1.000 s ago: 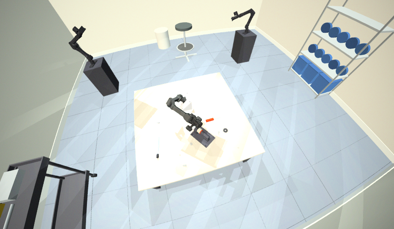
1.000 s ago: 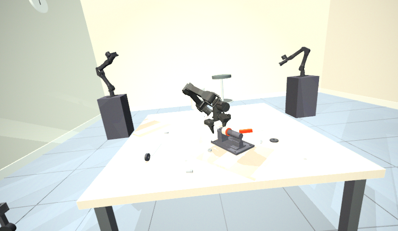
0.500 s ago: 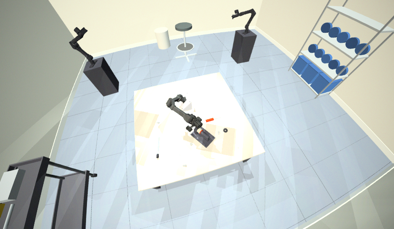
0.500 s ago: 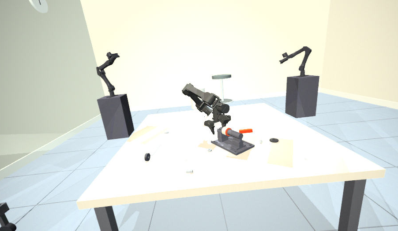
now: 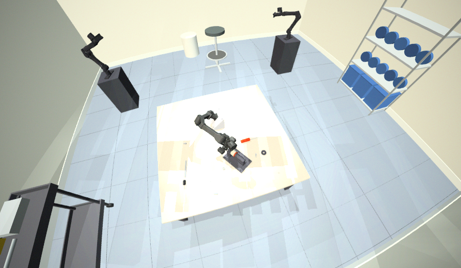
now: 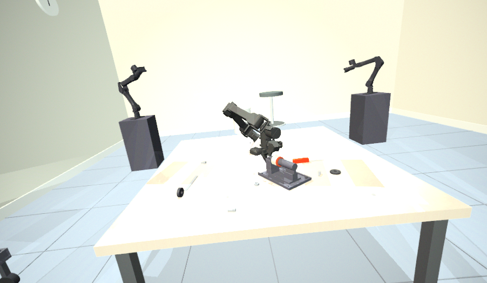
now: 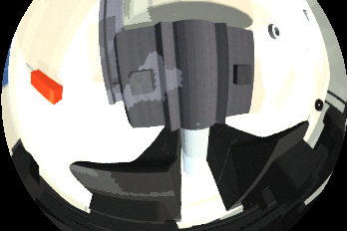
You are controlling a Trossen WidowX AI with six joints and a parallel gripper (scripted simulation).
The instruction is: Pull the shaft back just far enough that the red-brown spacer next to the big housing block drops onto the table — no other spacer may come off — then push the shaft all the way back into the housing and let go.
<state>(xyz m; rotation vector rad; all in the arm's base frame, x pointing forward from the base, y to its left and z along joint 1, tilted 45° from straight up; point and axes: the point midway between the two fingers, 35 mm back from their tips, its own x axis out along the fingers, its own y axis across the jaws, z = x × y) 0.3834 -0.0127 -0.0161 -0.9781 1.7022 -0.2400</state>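
Right now the pale shaft is 4 cm ahead of my gripper tip, 2 cm to the left of it and 3 cm above it. From my gripper tip the other things lie so: thin rod: 4 cm ahead, 41 cm to the right, 4 cm below; then cream spacer: 8 cm ahead, 4 cm to the left, 3 cm above; then red-brown spacer: 9 cm ahead, 5 cm to the left, 3 cm above.
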